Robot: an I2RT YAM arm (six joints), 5 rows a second.
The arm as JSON. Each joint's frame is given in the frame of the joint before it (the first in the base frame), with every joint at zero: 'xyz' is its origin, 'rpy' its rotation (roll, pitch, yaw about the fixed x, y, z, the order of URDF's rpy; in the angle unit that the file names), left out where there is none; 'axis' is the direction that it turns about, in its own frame. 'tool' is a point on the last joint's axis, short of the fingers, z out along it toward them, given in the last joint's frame.
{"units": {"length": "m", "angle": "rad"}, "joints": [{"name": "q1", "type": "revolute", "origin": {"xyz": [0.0, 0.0, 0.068]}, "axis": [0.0, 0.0, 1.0]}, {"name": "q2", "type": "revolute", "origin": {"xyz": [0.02, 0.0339, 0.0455], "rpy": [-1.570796, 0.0, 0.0]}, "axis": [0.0, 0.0, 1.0]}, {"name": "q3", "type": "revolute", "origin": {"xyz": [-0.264, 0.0, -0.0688], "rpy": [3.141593, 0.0, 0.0]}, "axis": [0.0, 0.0, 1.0]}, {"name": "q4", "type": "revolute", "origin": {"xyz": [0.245, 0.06, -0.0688]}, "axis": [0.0, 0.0, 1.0]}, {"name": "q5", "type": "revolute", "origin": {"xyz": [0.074, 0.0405, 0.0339], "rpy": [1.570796, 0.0, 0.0]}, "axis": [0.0, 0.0, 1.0]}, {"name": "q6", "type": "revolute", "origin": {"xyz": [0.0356, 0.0, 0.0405], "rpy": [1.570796, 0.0, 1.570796]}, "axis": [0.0, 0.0, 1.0]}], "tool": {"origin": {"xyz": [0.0, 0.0, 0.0], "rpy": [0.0, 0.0, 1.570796]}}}
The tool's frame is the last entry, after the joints.
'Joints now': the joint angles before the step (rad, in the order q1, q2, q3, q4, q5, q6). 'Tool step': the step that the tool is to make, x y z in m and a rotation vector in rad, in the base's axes. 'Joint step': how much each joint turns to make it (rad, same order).
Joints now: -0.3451 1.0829 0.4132 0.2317 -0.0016 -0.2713
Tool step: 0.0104 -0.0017 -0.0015 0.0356 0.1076 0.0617
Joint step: 0.0002 0.0653 0.0736 -0.1225 -0.0527 -0.0318
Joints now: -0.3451 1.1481 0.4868 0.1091 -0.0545 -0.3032
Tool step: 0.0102 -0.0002 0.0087 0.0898 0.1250 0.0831
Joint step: 0.0000 0.0529 0.1229 -0.2196 -0.0920 -0.0146
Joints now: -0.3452 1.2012 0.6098 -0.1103 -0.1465 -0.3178
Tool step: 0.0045 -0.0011 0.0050 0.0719 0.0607 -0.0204
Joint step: -0.0004 0.0293 0.0638 -0.1084 -0.0170 0.0488
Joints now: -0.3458 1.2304 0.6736 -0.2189 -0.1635 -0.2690
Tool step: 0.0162 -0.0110 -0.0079 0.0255 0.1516 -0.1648
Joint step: -0.0011 0.1279 0.1005 -0.1138 0.1291 0.1047
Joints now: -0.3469 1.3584 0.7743 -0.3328 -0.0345 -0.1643
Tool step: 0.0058 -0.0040 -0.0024 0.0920 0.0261 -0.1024
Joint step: -0.0074 0.0458 0.0401 -0.0458 -0.0068 0.1225
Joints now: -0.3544 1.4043 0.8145 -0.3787 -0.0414 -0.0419
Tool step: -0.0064 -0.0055 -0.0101 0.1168 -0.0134 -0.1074
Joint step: -0.0342 0.0058 -0.0331 0.0174 -0.0536 0.1244
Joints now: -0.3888 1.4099 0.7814 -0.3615 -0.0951 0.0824
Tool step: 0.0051 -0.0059 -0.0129 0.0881 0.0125 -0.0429
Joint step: -0.0193 0.0623 0.0060 0.0180 -0.0520 0.0611
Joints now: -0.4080 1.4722 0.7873 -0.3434 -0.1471 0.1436
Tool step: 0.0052 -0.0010 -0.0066 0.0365 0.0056 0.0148
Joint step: -0.0002 0.0391 0.0103 0.0097 -0.0346 0.0030
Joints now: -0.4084 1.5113 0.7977 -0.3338 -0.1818 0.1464
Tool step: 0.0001 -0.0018 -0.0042 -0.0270 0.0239 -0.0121
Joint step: -0.0013 0.0142 -0.0017 0.0034 0.0351 -0.0077
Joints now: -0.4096 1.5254 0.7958 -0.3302 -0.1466 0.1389
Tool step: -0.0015 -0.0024 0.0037 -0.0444 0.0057 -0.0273
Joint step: -0.0038 -0.0132 0.0019 -0.0027 0.0490 -0.0008
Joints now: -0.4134 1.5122 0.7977 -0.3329 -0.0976 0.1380
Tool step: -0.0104 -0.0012 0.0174 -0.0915 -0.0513 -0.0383
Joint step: -0.0104 -0.0914 -0.0250 0.0170 0.0679 -0.0101
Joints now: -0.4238 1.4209 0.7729 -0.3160 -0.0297 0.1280
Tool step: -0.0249 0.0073 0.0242 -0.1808 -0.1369 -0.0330
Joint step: 0.0005 -0.1993 -0.1024 0.1034 0.1041 -0.0450
